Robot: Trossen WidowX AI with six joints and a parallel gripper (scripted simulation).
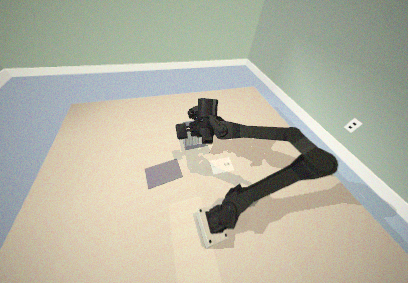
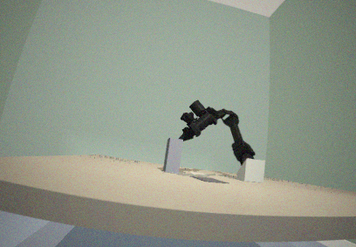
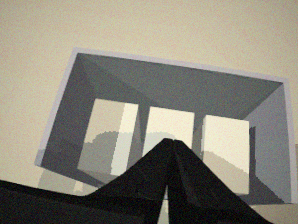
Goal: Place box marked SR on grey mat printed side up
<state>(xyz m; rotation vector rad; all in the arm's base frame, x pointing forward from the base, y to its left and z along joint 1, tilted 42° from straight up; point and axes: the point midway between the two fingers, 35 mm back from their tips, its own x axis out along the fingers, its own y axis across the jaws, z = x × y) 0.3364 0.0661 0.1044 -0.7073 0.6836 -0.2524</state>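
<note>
Right now my gripper tip is 7 cm above the white box marked SR, 1 cm to the right of it and 1 cm short of it. From my gripper tip the other things lie so: grey mat: 17 cm to the left, 14 cm below, 12 cm behind; white card: 14 cm below, 14 cm behind, 10 cm to the right.
</note>
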